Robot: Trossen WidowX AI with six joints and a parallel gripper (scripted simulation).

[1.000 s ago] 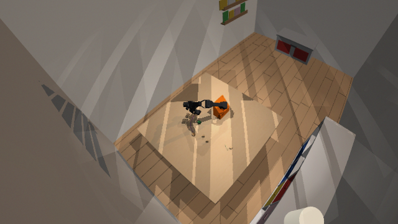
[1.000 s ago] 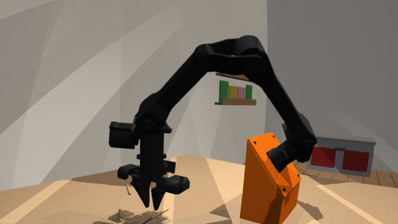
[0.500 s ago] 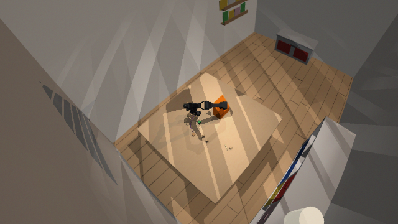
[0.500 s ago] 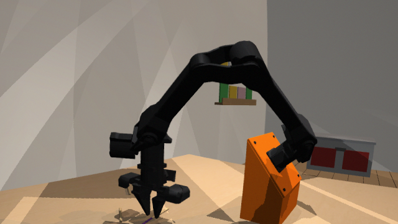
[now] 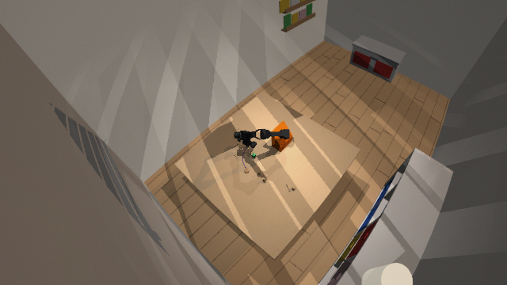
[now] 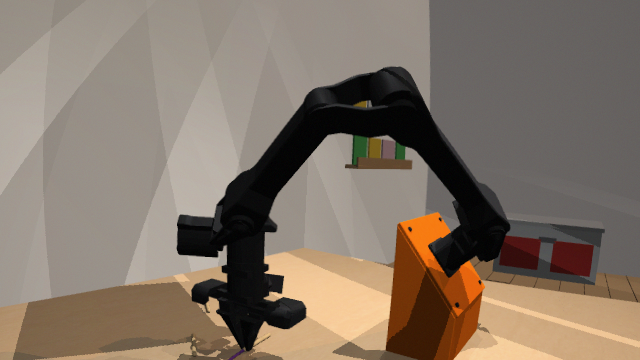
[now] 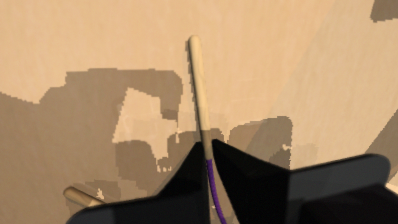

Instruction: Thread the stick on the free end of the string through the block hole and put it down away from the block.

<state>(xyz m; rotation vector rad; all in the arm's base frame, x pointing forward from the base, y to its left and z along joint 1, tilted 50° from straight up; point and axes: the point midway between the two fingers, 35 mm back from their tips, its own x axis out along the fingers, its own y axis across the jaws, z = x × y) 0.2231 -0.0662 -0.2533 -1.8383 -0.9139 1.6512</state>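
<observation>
My gripper tip is 5 cm short of the green block, 12 cm to the right of it and 1 cm below it. From my gripper tip the other things lie so: thin wooden stick: 2 cm behind; round wooden button: 20 cm ahead, 17 cm to the left, 1 cm above.
</observation>
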